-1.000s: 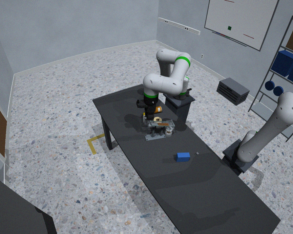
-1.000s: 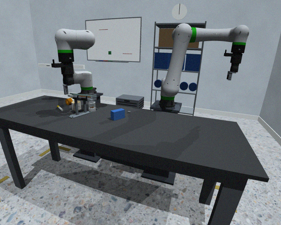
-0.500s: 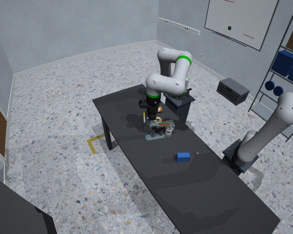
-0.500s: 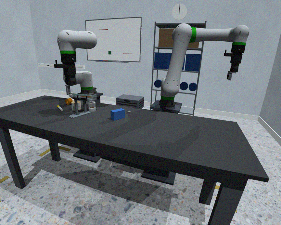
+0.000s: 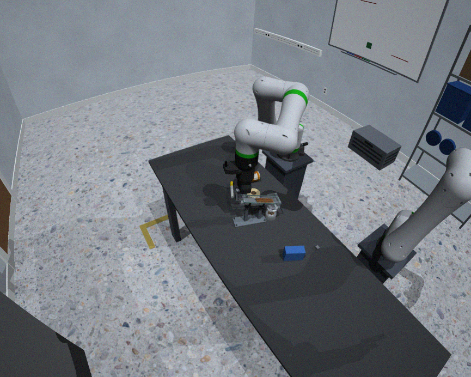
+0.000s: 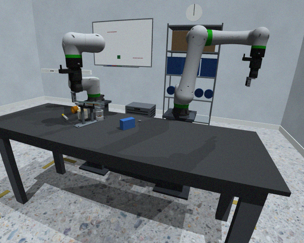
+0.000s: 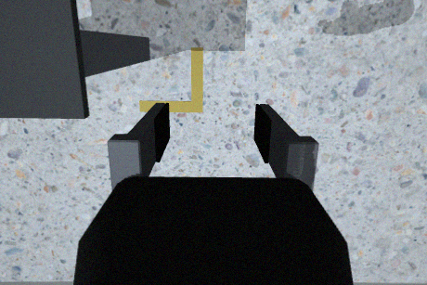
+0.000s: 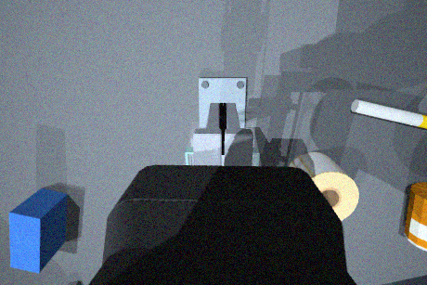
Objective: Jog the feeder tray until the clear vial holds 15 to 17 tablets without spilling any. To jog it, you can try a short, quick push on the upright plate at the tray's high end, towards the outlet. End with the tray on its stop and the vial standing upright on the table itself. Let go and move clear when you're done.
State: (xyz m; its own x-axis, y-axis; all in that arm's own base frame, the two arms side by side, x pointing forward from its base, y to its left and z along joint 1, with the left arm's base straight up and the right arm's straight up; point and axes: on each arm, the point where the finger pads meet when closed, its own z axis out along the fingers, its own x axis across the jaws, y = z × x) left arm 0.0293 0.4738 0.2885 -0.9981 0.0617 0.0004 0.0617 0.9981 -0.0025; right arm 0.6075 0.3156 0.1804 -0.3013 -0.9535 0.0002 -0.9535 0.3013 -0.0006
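The clear feeder tray is 8 cm behind my right hand, 4 cm below it and 2 cm to the left of it. The rest, counted from my right hand: blue block (30 cm to the left, 15 cm below, 12 cm behind); then white-yellow marker (22 cm to the right, 17 cm below, 10 cm behind); then cream roll (15 cm below, 15 cm behind, 9 cm to the right).
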